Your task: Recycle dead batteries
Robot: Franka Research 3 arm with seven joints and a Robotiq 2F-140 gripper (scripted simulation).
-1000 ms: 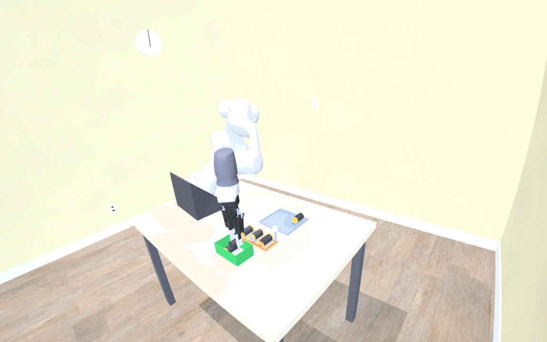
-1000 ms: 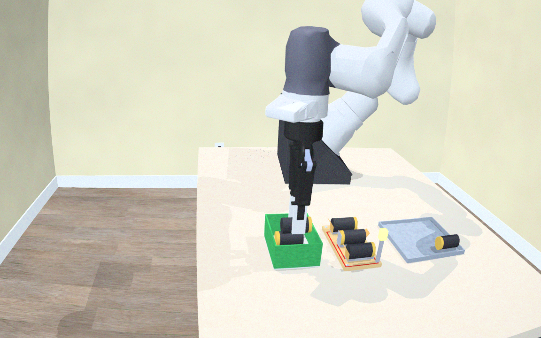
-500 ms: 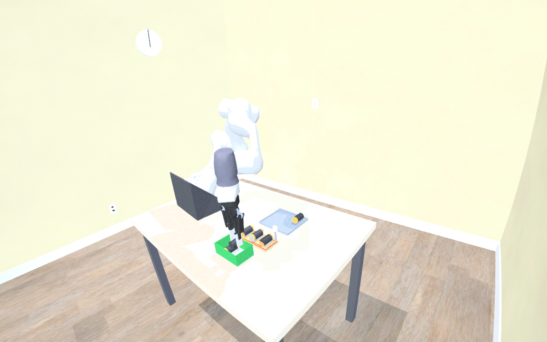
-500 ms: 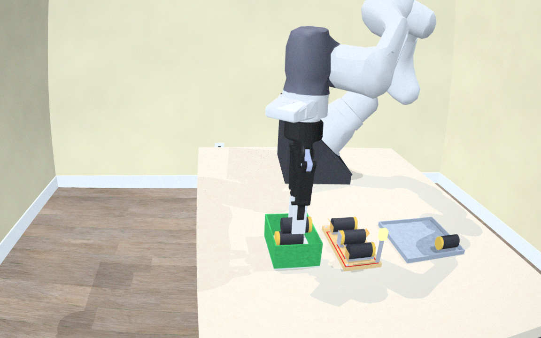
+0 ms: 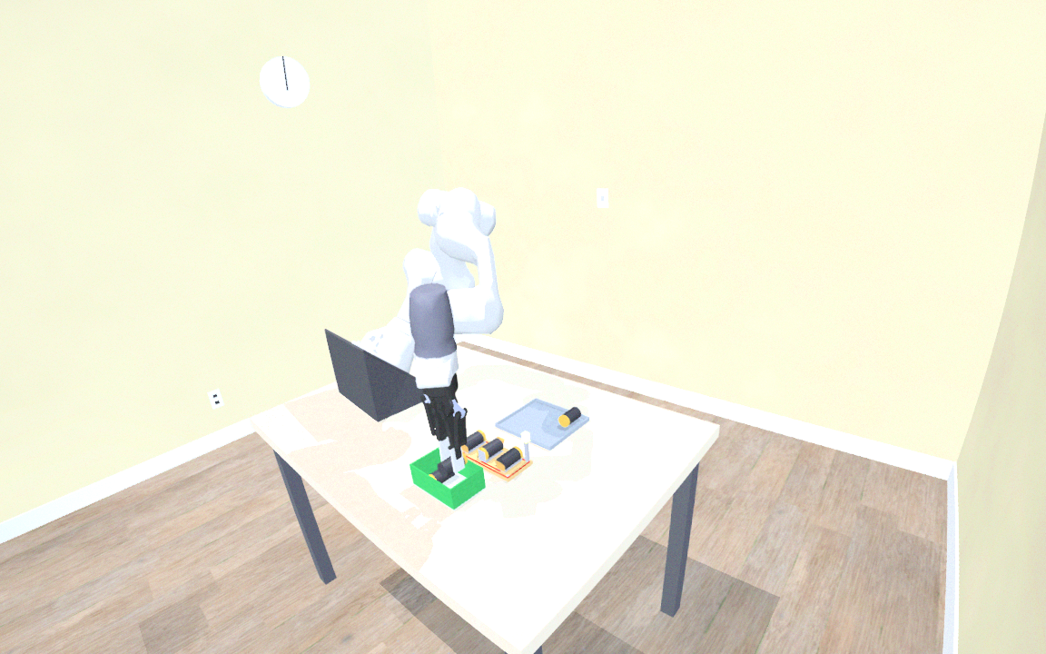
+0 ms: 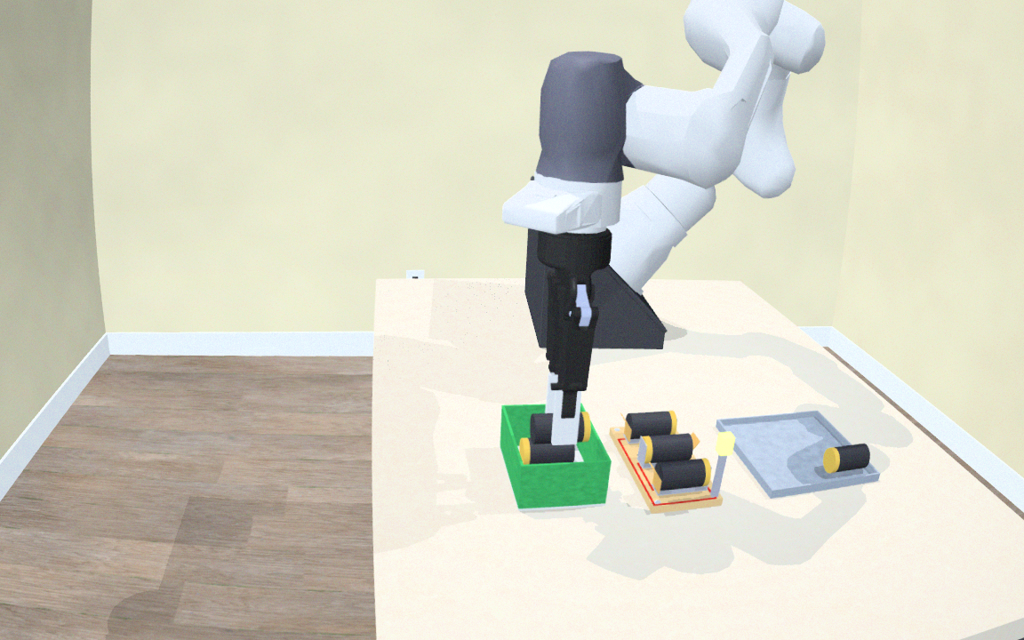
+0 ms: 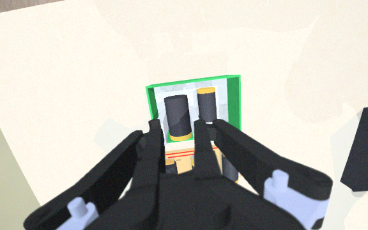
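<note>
My gripper is now 30 mm past the green recycling box and 90 mm above it. Also, from my hand: grey tray: 350 mm to the left, 100 mm below.
</note>
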